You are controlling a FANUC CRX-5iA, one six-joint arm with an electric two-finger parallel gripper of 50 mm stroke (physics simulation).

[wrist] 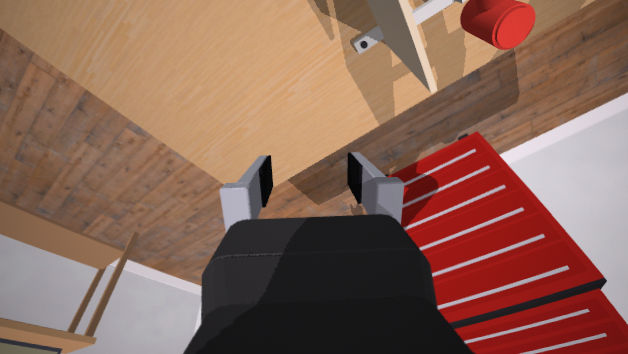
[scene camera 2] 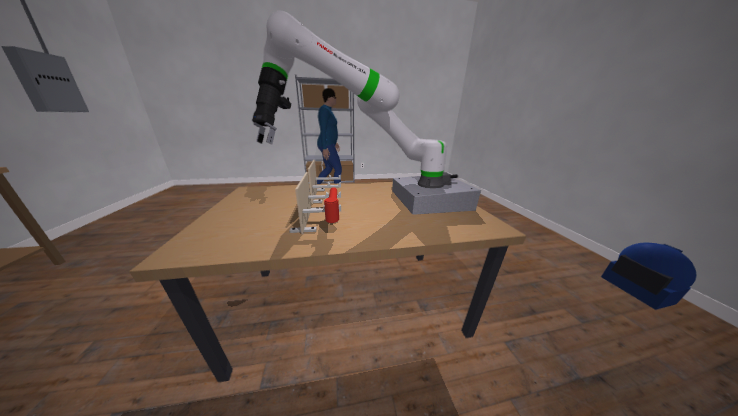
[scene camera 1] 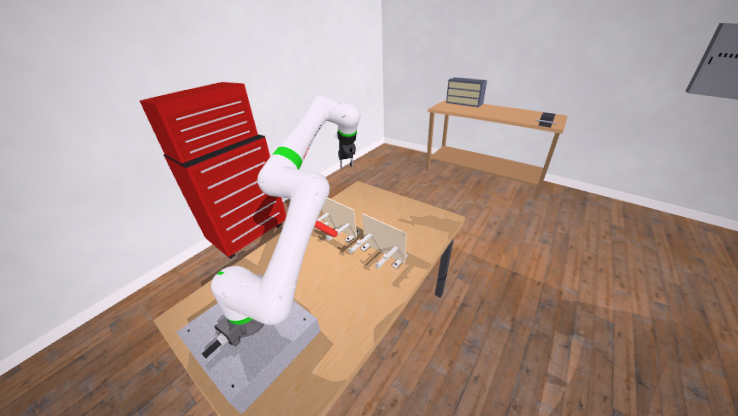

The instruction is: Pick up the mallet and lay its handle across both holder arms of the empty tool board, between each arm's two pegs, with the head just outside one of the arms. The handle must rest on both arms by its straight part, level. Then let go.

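The red mallet (scene camera 1: 325, 227) (scene camera 2: 331, 210) (wrist: 515, 25) is at the left tool board (scene camera 1: 343, 213) (scene camera 2: 303, 201) (wrist: 412, 47). Its handle runs along the front of that board at the holder arms' height, and its head is outside the arm at the far end from the other board. The arm hides the head in scene camera 1; exact contact with the arms is too small to tell. The right tool board (scene camera 1: 385, 236) stands beside it with bare holder arms. My gripper (scene camera 1: 346, 164) (scene camera 2: 265, 139) (wrist: 309, 169) is open and empty, high above the table behind the boards.
The boards stand on the wooden table (scene camera 1: 320, 320) (scene camera 2: 413, 227) (wrist: 200, 90). The grey base block (scene camera 1: 304, 322) (scene camera 2: 444, 204) carries the arm. A red tool cabinet (scene camera 1: 227, 196) (wrist: 500, 215) stands beyond the table. A person (scene camera 2: 328, 129) is beside a shelf rack (scene camera 2: 352, 124).
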